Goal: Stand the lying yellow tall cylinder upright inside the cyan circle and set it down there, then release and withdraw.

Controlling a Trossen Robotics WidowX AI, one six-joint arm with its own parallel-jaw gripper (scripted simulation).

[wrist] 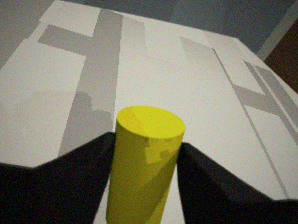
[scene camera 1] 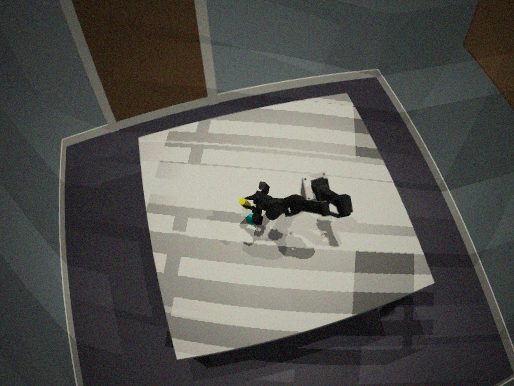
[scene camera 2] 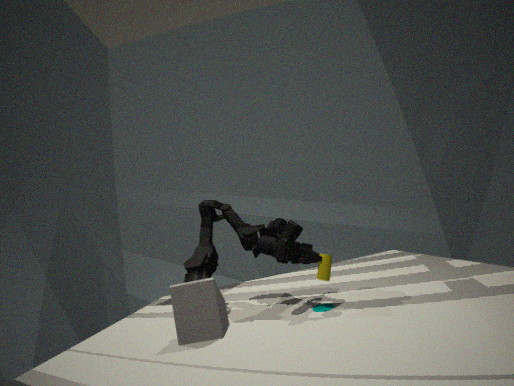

my gripper: holds a yellow tall cylinder
